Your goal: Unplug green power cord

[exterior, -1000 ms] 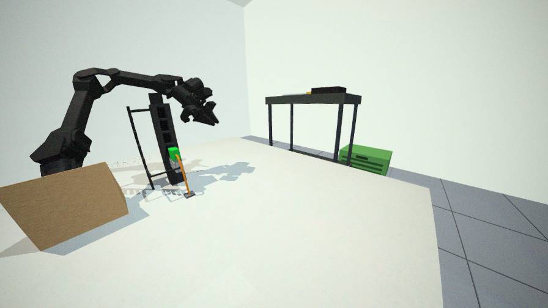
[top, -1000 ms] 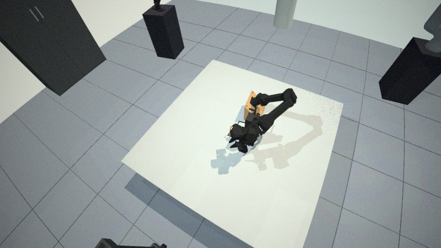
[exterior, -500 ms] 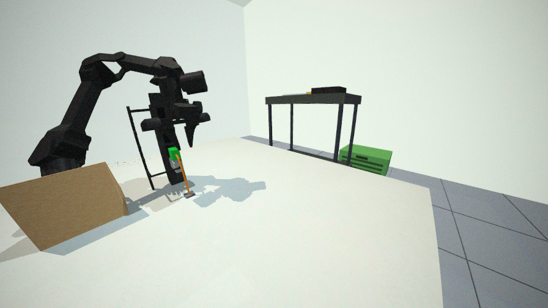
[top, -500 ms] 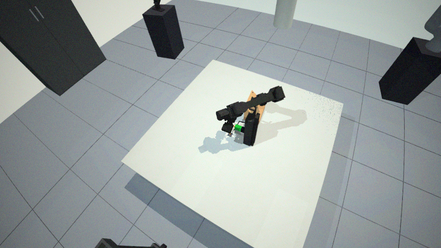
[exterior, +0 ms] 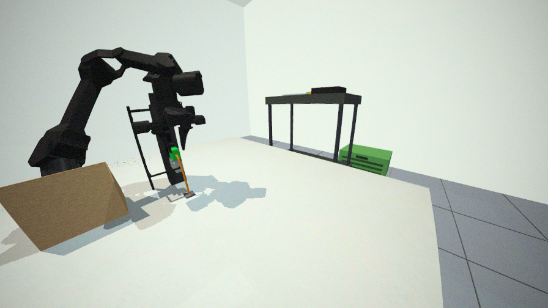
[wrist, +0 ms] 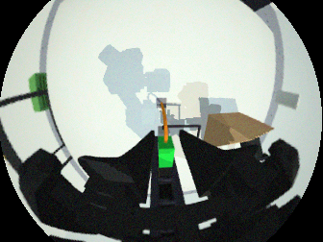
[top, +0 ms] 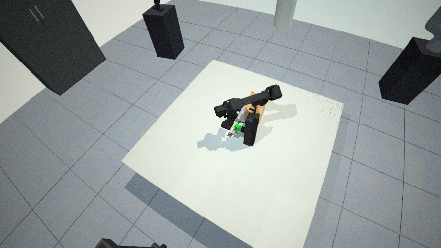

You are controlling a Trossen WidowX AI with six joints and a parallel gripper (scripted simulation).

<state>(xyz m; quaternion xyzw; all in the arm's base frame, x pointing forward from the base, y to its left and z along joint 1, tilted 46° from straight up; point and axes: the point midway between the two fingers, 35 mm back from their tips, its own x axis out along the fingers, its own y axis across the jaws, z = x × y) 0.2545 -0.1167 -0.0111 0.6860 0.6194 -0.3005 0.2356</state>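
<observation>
The green plug is 7 cm to the left of my gripper tip and 1 cm below it. The rest, counted from my gripper tip: grey piece (1 cm to the right, 15 cm below).
</observation>
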